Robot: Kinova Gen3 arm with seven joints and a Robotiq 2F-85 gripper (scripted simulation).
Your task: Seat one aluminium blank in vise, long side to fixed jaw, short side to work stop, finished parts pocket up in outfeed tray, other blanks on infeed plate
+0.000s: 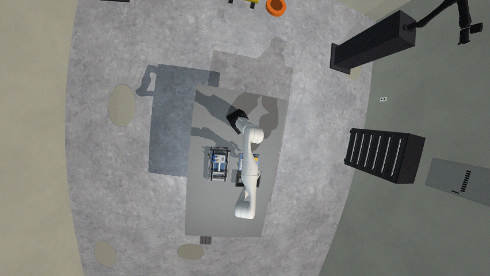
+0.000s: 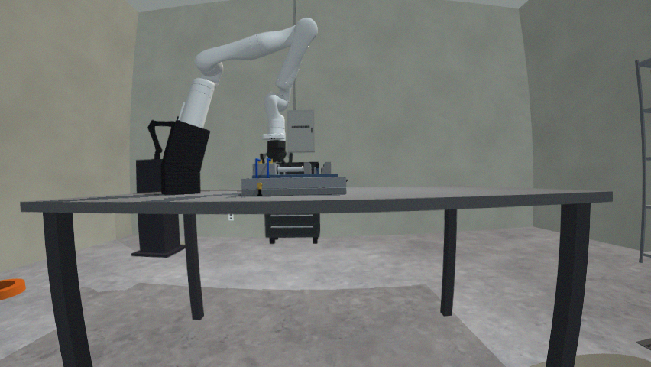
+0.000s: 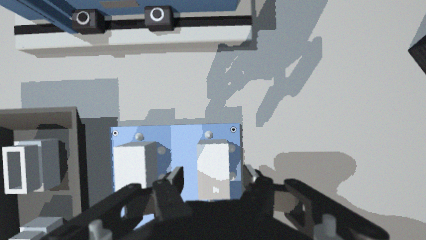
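Now: the brass blank 9 cm to the left of my hand and 4 cm below it. Also, from my hand: vise (10 cm ahead, 24 cm to the right, 3 cm below); white rod (9 cm ahead, 24 cm to the right, 1 cm above).
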